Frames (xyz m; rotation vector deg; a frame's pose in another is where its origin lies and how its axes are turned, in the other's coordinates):
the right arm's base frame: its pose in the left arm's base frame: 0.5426 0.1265 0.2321 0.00 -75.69 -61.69
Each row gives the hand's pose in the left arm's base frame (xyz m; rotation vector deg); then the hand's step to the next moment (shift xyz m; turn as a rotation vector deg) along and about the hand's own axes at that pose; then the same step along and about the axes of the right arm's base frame.
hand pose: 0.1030 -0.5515 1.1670 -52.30 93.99 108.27
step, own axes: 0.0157 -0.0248 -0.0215 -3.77 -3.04 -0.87
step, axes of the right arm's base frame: -0.0129 -0.0192 -0.0281 -0.06 3.41 -3.54
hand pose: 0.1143 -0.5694 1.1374 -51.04 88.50 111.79
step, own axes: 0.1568 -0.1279 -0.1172 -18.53 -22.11 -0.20
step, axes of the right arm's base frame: -0.1142 -0.1613 -0.1250 -7.55 20.38 -18.97
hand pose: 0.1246 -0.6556 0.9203 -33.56 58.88 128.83
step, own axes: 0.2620 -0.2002 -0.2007 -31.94 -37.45 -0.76
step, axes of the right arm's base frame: -0.3126 -0.2111 -0.0820 -12.46 34.57 -32.75
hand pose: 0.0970 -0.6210 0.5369 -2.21 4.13 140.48
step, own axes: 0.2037 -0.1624 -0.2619 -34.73 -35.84 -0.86
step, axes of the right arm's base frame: -0.3556 -0.0560 0.0831 -10.65 33.68 -35.27
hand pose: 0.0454 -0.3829 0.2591 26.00 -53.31 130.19
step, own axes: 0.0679 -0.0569 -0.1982 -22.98 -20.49 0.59
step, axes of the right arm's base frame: -0.1794 0.0538 0.1098 -5.77 19.11 -23.45
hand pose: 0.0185 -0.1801 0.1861 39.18 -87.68 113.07
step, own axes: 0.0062 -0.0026 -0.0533 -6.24 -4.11 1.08
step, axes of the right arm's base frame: -0.0370 0.0220 0.0322 -1.31 3.50 -6.56
